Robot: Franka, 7 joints.
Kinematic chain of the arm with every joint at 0, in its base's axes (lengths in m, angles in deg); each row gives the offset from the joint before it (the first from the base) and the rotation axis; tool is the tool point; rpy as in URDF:
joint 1: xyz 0 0 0.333 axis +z
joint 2: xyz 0 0 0 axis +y
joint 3: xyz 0 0 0.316 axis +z
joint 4: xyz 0.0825 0 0 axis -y
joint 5: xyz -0.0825 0 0.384 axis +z
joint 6: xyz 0 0 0 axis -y
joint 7: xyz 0.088 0 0 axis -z
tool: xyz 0 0 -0.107 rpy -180 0 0
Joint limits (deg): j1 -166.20..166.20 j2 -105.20..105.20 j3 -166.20..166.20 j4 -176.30..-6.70 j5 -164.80..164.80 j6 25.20..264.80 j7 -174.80..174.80
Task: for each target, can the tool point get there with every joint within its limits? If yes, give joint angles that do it. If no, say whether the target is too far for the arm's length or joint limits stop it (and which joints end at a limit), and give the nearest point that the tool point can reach.
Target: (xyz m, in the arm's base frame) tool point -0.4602 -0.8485 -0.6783
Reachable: no: too far | nearest point -0.2937 -0.5415 -0.2437 | short by 0.558 m
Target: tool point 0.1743 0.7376 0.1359
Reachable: yes | joints 88.55 62.51 -12.51 -68.84 108.05 158.19 -57.28
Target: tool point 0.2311 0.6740 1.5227
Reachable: no: too far | nearest point 0.1430 0.4170 1.0690 | short by 0.529 m
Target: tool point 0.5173 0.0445 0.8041
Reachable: yes | joints -122.80 -10.74 121.69 -91.89 10.36 233.12 -2.86
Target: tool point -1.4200 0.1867 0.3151
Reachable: no: too far | nearest point -0.8505 0.1118 0.3223 | short by 0.574 m
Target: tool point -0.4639 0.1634 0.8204
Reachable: yes | joints 25.09 -87.41 39.72 -85.95 -30.30 109.66 19.44
